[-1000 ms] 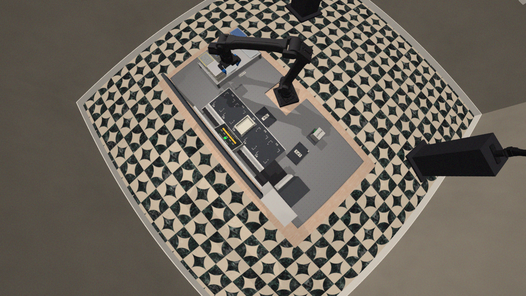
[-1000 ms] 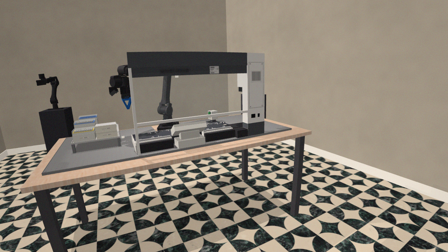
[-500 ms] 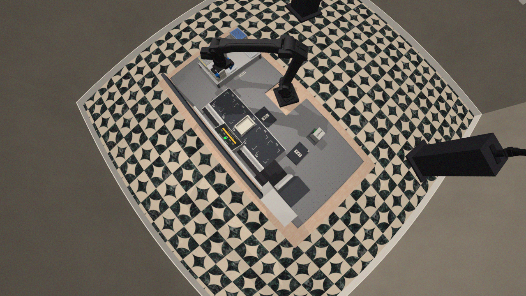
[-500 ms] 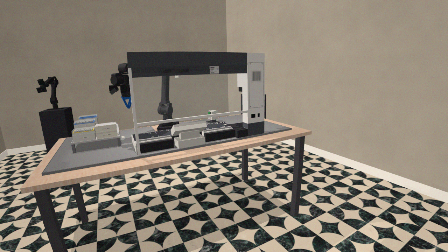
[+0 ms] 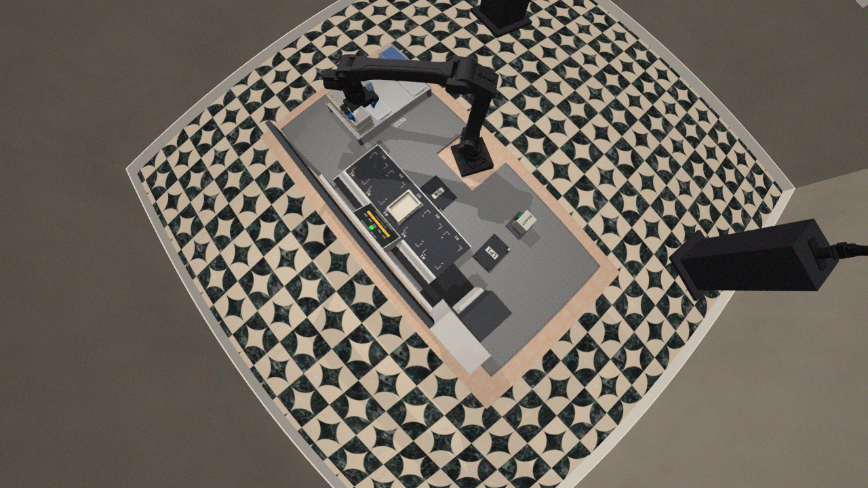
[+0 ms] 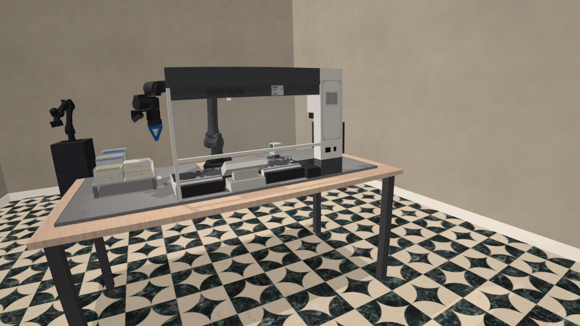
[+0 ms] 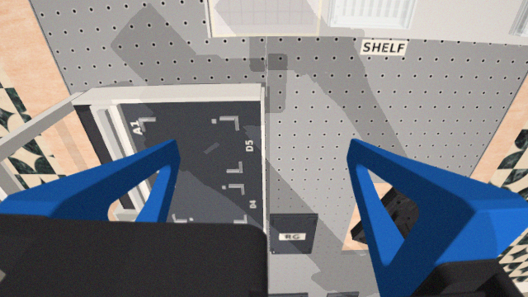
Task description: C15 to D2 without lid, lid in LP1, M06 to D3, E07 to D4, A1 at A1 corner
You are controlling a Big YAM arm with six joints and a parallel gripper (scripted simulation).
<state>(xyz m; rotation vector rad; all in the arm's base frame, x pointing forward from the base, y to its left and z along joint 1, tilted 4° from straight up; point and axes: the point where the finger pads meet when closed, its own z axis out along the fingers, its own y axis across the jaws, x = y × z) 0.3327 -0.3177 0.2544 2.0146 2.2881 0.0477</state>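
Right now the white block is 160 mm below my hand, 100 mm to the right of it and 10 mm ahead of it. Also, from my hand: clear plate lid (170 mm below, 120 mm to the right, 90 mm behind); frame post (280 mm ahead, 100 mm to the left, 10 mm below); shelf label (240 mm below, 160 mm behind, 30 mm to the right).
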